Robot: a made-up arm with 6 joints.
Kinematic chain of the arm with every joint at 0, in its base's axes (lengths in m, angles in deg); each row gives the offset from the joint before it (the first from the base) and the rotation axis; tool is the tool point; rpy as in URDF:
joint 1: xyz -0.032 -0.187 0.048 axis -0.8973 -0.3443 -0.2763
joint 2: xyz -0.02 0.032 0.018 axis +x
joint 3: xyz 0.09 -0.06 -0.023 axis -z
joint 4: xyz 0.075 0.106 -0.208 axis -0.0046 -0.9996 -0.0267
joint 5: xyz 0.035 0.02 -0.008 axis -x
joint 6: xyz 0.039 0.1 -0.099 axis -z
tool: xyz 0.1 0.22 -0.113 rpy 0 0 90
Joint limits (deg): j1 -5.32..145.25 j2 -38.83..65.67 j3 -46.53..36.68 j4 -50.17..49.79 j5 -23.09..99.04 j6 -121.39..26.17
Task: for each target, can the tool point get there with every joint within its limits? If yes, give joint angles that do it. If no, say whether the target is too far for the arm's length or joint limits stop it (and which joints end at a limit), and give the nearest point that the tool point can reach.
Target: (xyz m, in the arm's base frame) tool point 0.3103 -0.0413 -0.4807
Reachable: yes | joints 40.92 52.22 -14.01 3.94 74.03 -43.76
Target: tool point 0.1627 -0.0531 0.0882
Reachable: no: joint limits stop it (at a limit: joint 2, joint 3, joint 4, joint 5) | nearest point 0.1387 0.1634 0.0055 | short by 0.233 m
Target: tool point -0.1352 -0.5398 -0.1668
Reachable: yes | joints 30.59 -18.08 -26.81 -34.63 69.92 -77.22
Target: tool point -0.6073 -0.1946 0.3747
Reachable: no: joint limits stop it (at a limit: joint 1, joint 2, joint 3, joint 4) | nearest point -0.4987 -0.2204 0.3554 | short by 0.113 m
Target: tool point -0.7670 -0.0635 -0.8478
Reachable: no: too far | nearest point -0.3120 -0.0980 -0.4727 | short by 0.591 m
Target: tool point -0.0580 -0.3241 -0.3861
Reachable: yes | joints 35.99 18.07 14.53 -40.76 84.79 -57.00
